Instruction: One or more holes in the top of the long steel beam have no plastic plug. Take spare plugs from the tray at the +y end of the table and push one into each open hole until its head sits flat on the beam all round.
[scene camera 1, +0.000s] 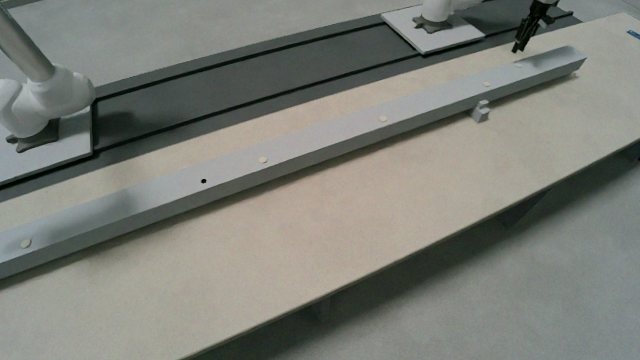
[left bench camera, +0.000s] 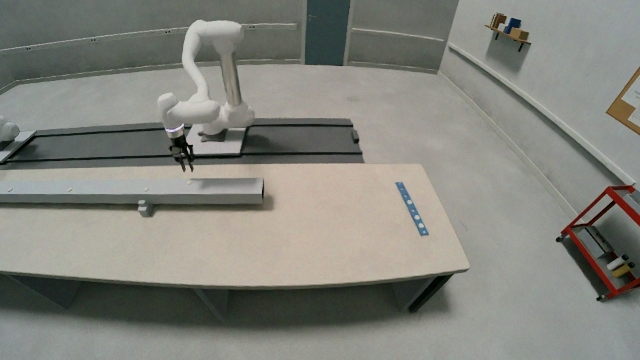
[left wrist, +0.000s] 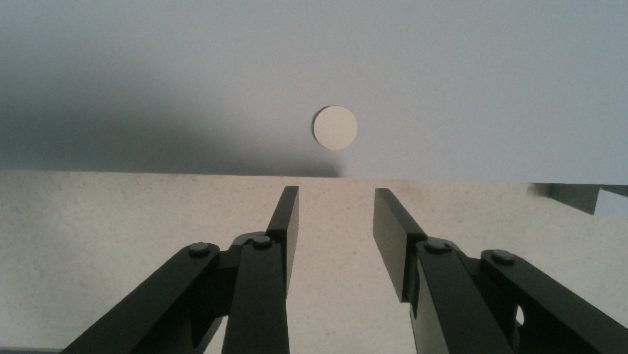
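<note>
The long grey steel beam (scene camera 1: 325, 138) (left bench camera: 225, 186) (left wrist: 475, 100) lies along the table. One open hole (scene camera 1: 203, 181) shows dark in its top. Pale plug heads (scene camera 1: 26, 243) (scene camera 1: 263, 160) (scene camera 1: 383, 119) (scene camera 1: 486, 84) sit along the top. Another plug head (scene camera 1: 518, 65) (left bench camera: 189, 182) (left wrist: 335, 127) is near the beam's tray-side end, with a thin dark rim at its left in the wrist view. My left gripper (scene camera 1: 518, 50) (left bench camera: 187, 170) (left wrist: 336, 209) is open and empty, above the table beside this plug. The blue tray (scene camera 1: 634, 34) (left bench camera: 413, 210) holds several pale plugs. My right gripper does not show.
A small grey stepped block (scene camera 1: 480, 113) (left bench camera: 145, 209) (left wrist: 611, 202) stands against the beam's front side. The left arm's carriage (scene camera 1: 450, 42) (left bench camera: 220, 147) and the right arm's carriage (scene camera 1: 60, 150) are on the rail behind the table. A red cart (left bench camera: 586, 252) stands at the far right.
</note>
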